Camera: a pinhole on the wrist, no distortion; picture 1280 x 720 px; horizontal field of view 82.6 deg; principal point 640.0 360.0 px. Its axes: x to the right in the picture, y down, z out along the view. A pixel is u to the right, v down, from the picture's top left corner.
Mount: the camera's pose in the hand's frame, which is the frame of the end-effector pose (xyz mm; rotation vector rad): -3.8 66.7 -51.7 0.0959 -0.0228 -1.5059
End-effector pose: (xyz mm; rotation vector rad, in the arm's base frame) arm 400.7 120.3 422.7 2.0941 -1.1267 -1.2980
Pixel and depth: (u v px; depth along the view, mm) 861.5 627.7 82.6
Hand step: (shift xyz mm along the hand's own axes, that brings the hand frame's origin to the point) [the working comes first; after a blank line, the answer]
In the camera's frame: 25.1 30.4 82.6

21.9 39.5 31.8
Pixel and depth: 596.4 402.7 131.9
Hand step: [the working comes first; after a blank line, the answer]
In the camera's frame: -7.9 7.7 131.9

-6.5 68.5 80.6
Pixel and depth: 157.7 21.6 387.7
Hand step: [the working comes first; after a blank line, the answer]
In the camera's frame: -256.7 -180.1 387.7

-228.7 292.3 331.9
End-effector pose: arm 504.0 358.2 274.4 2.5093 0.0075 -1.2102
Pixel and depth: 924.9 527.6 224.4
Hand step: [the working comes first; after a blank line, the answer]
In the camera's frame: 87.8 51.6 224.4

36.6 -28.6 171.9
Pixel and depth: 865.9 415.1 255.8
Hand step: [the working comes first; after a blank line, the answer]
In the camera's frame: 79.3 19.3 255.8

1.6 -23.8 201.1
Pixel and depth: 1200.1 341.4 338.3
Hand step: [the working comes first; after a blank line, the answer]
In the camera's frame: 260.1 -8.6 338.3

-20.6 -209.8 273.0
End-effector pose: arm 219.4 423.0 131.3 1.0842 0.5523 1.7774
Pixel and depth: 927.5 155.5 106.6
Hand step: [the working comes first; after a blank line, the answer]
In the camera's frame: 42.1 -29.9 106.6

-38.8 17.7 50.3
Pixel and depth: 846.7 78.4 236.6
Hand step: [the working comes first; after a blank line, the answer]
In the camera's frame: 67.1 -91.5 236.6

-108.1 -17.5 173.9
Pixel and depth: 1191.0 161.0 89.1
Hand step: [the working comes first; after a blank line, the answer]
In the camera's frame: 67.4 -24.3 89.1

-30.3 -6.4 32.2
